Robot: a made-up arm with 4 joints. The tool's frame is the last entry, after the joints. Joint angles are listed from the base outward. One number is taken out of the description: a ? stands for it. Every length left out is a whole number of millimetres.
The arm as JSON. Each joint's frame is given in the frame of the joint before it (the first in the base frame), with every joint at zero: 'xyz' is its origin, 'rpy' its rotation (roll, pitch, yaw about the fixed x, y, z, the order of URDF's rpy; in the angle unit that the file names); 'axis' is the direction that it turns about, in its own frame. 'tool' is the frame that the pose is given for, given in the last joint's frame.
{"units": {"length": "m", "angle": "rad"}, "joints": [
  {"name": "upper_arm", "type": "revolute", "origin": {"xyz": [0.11, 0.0, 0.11], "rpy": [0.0, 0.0, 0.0]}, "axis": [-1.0, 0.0, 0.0]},
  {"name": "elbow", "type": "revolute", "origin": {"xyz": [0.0, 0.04, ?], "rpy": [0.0, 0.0, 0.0]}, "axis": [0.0, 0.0, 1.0]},
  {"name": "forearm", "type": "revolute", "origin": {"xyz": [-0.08, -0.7, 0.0], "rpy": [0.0, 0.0, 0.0]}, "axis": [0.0, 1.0, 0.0]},
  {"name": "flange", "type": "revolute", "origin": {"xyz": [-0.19, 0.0, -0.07], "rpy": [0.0, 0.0, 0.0]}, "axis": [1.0, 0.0, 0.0]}
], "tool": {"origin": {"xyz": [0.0, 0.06, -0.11], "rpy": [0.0, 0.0, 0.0]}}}
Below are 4 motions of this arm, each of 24 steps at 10 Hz.
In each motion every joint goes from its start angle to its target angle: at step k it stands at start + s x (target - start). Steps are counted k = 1, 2, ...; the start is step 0. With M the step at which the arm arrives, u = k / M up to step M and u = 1 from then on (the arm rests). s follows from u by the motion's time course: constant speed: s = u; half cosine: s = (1 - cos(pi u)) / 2; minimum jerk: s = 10 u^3 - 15 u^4 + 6 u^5.
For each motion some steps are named. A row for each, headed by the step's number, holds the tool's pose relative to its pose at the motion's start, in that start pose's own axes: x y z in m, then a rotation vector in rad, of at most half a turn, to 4 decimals.
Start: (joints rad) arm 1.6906 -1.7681 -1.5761 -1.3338
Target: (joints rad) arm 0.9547 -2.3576 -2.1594 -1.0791
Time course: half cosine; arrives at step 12
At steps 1, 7, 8, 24:
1: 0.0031 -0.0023 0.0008 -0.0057 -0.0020 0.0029
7: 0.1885 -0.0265 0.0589 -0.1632 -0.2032 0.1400
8: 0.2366 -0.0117 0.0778 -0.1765 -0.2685 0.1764
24: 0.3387 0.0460 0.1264 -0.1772 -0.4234 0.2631

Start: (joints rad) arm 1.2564 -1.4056 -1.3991 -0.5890
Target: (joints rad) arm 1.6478 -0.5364 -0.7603 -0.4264
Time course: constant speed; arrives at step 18
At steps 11, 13, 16, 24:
11: 0.0788 0.1999 -0.1018 0.5552 -0.0075 0.3275
13: 0.1041 0.2370 -0.1062 0.6369 -0.0205 0.4142
16: 0.1466 0.2921 -0.1041 0.7442 -0.0451 0.5582
24: 0.1774 0.3283 -0.0969 0.8042 -0.0645 0.6627

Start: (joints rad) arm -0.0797 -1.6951 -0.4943 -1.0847
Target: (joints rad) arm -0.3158 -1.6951 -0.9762 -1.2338
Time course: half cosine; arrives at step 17
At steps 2, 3, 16, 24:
2: 0.0054 0.0011 -0.0010 -0.0059 -0.0043 -0.0072
3: 0.0120 0.0025 -0.0021 -0.0131 -0.0095 -0.0159
16: 0.1597 0.0389 -0.0298 -0.1687 -0.1163 -0.2174
24: 0.1611 0.0393 -0.0301 -0.1700 -0.1172 -0.2193

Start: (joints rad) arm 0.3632 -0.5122 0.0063 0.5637
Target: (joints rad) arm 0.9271 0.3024 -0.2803 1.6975
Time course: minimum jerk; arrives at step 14
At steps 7, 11, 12, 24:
7: 0.1999 0.1452 0.1083 0.3121 0.1666 0.4501
11: 0.3491 0.3621 0.1557 0.5524 0.5701 0.6582
12: 0.3643 0.3889 0.1560 0.5759 0.6235 0.6647
24: 0.3719 0.4026 0.1556 0.5875 0.6509 0.6667

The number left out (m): 0.45
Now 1 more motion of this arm.
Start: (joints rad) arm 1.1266 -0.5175 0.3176 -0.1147
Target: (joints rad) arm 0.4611 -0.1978 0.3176 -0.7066
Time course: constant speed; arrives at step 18
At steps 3, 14, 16, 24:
3: 0.0648 -0.0531 -0.0391 -0.0223 0.0383 0.0885
14: 0.3158 -0.1608 -0.2608 -0.0739 0.0581 0.4229
16: 0.3609 -0.1627 -0.3109 -0.0774 0.0417 0.4803
24: 0.4049 -0.1586 -0.3628 -0.0790 0.0195 0.5351

